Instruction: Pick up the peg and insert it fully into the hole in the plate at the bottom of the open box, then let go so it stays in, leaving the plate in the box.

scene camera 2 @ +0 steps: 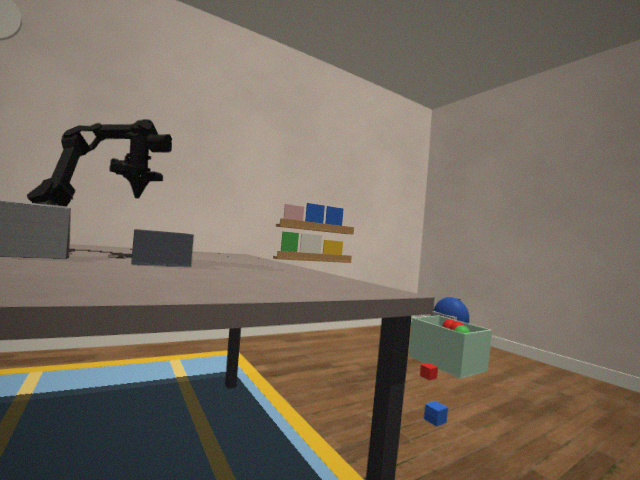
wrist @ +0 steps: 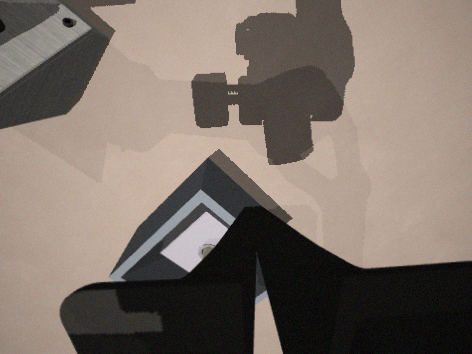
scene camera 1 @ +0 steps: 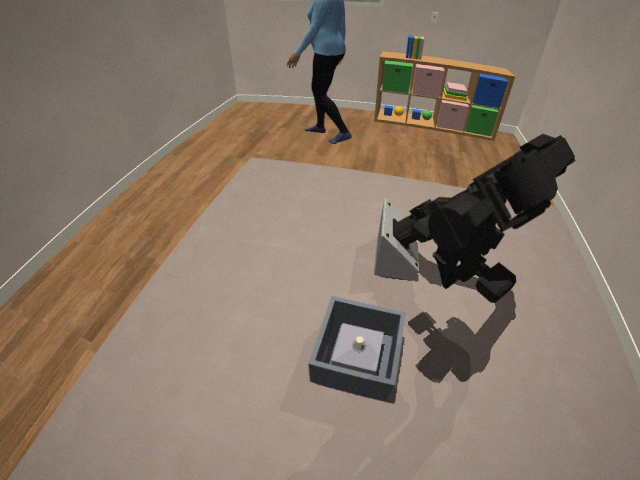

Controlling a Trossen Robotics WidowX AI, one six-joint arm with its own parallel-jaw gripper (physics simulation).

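Places are measured from the arm's base along level axes (x right, y ahead, z up), in millimetres.
Pixels of known places: gripper, between the fingertips: (scene camera 2: 136,198) (wrist: 253,215) (scene camera 1: 445,287); arm's base, origin of its link: (scene camera 2: 42,221) (scene camera 1: 400,234).
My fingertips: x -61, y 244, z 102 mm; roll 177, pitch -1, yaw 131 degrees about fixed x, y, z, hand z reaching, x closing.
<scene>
For each thing: its top centre in the pictures, then the offset to it from my fingertips.
- cream peg, centre of its top: (wrist: 206,270) (scene camera 1: 359,339) dy +63, dx +142, dz -113 mm
- pale plate, centre of its top: (wrist: 208,253) (scene camera 1: 358,345) dy +63, dx +142, dz -140 mm
- open grey box, centre of its top: (wrist: 205,276) (scene camera 1: 360,337) (scene camera 2: 162,231) dy +63, dx +142, dz -103 mm
The cream peg (scene camera 1: 359,342) (wrist: 206,251) stands upright in the hole of the pale plate (scene camera 1: 346,357) (wrist: 186,247), with its top end showing above the plate. The plate lies at the bottom of the open grey box (scene camera 1: 351,383) (scene camera 2: 162,248) (wrist: 172,207). In the wrist view the fingers hide part of the peg, plate and box. My gripper (scene camera 1: 447,285) (scene camera 2: 136,196) (wrist: 253,215) is shut and empty. It hangs high above the table, beside the box on the arm's side, and touches neither peg nor box.
The grey metal base block (scene camera 1: 395,263) (scene camera 2: 33,232) (wrist: 65,95) carries the arm and stands behind the box on the table (scene camera 1: 232,310) (scene camera 2: 232,314). A person (scene camera 1: 329,31) stands beyond the table, left of the shelf unit (scene camera 1: 444,60).
</scene>
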